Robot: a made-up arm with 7 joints. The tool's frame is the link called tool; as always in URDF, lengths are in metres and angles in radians. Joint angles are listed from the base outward. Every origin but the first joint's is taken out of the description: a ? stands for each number. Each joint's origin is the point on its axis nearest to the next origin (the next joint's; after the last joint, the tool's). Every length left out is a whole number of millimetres.
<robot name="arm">
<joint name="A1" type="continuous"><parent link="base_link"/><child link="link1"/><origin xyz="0.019 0.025 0.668" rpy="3.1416 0 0"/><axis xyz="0 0 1"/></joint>
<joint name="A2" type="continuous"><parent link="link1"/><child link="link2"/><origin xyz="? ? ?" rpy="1.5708 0 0"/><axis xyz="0 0 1"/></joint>
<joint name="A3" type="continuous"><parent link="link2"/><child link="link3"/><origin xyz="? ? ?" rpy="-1.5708 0 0"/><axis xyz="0 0 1"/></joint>
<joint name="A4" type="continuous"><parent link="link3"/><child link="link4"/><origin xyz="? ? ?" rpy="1.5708 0 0"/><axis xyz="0 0 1"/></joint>
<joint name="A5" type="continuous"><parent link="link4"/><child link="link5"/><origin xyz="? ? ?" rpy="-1.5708 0 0"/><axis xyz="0 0 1"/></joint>
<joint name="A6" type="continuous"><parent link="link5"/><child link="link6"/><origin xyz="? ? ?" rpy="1.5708 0 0"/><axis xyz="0 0 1"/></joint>
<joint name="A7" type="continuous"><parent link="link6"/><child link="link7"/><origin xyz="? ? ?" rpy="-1.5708 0 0"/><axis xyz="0 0 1"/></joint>
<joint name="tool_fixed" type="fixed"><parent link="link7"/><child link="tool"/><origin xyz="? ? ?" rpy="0 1.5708 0"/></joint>
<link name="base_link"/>
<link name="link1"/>
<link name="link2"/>
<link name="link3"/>
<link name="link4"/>
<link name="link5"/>
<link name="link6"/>
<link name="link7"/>
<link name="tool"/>
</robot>
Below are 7 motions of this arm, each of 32 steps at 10 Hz.
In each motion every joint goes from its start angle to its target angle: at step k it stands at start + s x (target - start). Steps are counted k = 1, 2, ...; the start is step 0. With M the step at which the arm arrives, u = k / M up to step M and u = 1 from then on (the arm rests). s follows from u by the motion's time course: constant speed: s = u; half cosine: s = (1 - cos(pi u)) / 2; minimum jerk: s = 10 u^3 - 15 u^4 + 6 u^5.
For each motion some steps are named. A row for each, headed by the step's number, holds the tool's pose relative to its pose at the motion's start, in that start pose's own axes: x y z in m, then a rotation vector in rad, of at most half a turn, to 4 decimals.
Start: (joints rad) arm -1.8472 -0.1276 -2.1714 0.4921 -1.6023 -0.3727 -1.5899
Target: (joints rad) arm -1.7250 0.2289 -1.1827 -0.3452 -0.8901 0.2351 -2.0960
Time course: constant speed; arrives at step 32
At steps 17, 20, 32:
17: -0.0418 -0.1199 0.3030 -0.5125 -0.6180 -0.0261
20: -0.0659 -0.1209 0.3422 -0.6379 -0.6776 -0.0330
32: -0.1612 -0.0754 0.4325 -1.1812 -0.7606 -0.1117

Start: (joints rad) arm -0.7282 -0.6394 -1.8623 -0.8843 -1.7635 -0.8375 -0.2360
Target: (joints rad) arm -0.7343 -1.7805 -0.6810 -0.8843 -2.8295 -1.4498 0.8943
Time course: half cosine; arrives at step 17
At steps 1, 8, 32:
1: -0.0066 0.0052 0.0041 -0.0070 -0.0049 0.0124
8: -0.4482 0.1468 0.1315 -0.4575 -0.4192 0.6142
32: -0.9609 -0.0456 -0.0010 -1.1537 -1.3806 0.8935

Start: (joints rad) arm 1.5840 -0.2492 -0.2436 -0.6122 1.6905 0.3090 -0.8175
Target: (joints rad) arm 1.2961 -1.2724 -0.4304 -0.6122 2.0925 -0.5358 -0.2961
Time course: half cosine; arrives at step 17
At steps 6, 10, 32:
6: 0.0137 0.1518 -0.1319 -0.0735 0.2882 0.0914
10: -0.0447 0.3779 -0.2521 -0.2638 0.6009 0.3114
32: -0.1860 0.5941 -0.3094 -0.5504 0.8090 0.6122

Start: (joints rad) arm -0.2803 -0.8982 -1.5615 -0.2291 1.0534 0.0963 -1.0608
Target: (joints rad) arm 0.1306 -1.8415 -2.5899 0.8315 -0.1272 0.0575 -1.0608
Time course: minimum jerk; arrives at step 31
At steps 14, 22, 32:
14: -0.1756 -0.2970 0.3172 0.7400 -0.7877 -0.2294
22: -0.6930 -0.5189 0.4023 1.2142 -1.9211 -0.0376
32: -0.8822 -0.5276 0.3299 1.2314 -2.3413 0.1688

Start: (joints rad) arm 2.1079 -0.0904 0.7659 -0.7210 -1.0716 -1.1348 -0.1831
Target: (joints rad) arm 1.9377 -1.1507 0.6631 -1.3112 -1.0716 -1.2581 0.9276
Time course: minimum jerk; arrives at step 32
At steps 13, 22, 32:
13: 0.2092 -0.1745 -0.1248 -0.1570 0.4552 -0.2215
22: 0.2862 -0.4554 -0.4240 -0.3124 1.2113 -0.3268
32: 0.2384 -0.5437 -0.5304 -0.3193 1.4883 -0.3021

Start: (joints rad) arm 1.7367 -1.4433 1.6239 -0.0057 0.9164 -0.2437 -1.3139
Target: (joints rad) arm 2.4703 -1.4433 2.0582 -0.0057 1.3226 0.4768 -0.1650
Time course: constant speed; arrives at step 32
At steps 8, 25, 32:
8: 0.0122 -0.0260 -0.1203 -0.5414 0.0778 0.1332
25: -0.0512 -0.1150 -0.3889 -1.5516 0.2296 0.7190
32: -0.1144 -0.1667 -0.4877 -1.8518 0.2330 1.1025

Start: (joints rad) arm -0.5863 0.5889 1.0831 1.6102 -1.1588 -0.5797 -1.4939
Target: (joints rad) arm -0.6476 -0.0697 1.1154 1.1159 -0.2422 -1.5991 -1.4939
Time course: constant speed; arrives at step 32
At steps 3, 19, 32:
3: 0.0054 -0.0381 0.0298 0.0153 -0.0669 -0.1328
19: -0.0150 -0.2780 0.1188 0.1614 -0.3158 -0.9447
32: -0.0790 -0.4618 0.0895 0.2822 -0.3715 -1.6859

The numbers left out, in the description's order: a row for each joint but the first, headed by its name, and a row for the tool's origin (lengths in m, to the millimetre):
A2: 0.023 0.04 0
A3: 0.001 -0.235 0
A4: -0.007 -0.018 0
A5: 0.01 -0.429 0
A6: 0.01 0.024 0
A7: -0.01 -0.091 0
tool: 0.015 0.001 0

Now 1 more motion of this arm.
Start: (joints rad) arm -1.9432 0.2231 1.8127 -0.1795 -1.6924 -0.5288 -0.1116
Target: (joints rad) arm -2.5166 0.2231 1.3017 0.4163 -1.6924 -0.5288 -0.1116
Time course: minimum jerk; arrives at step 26
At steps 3, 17, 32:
3: 0.0005 0.0024 -0.0013 0.0087 0.0048 0.0112
17: -0.0747 0.1193 0.0529 0.5454 0.0824 0.7020
32: -0.1257 0.1107 0.1097 0.7118 0.0221 0.9043

